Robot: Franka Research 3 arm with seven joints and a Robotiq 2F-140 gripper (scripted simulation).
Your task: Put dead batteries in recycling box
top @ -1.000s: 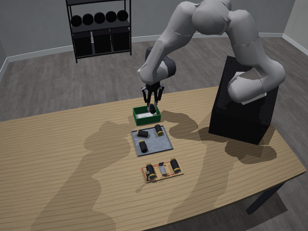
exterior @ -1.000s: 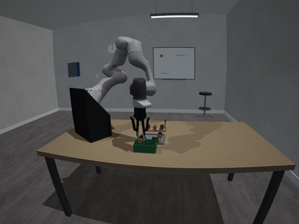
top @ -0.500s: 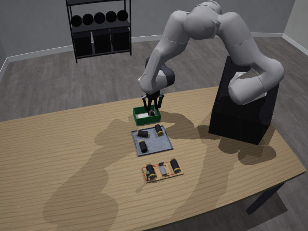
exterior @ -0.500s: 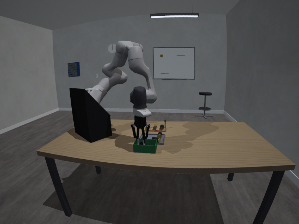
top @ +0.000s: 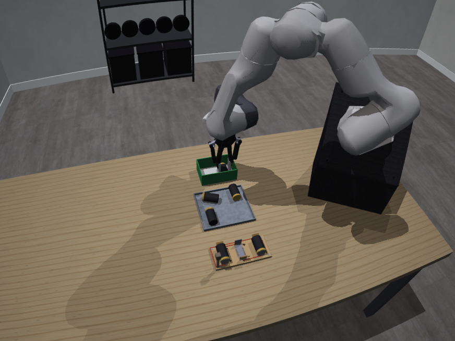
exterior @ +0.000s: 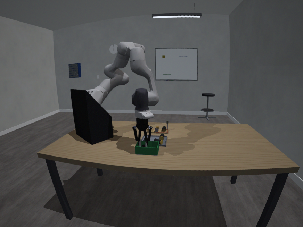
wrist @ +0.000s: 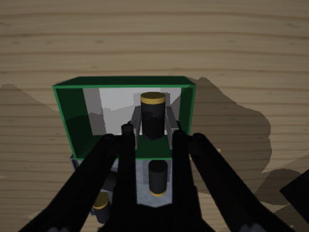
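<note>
The green recycling box is 3 cm ahead of my hand and 3 cm below it. Also, from my hand: grey tray: 18 cm to the left, 4 cm below; then wooden holder board: 6 cm behind, 38 cm to the left, 4 cm below; then thin post: 1 cm ahead, 45 cm to the left.
</note>
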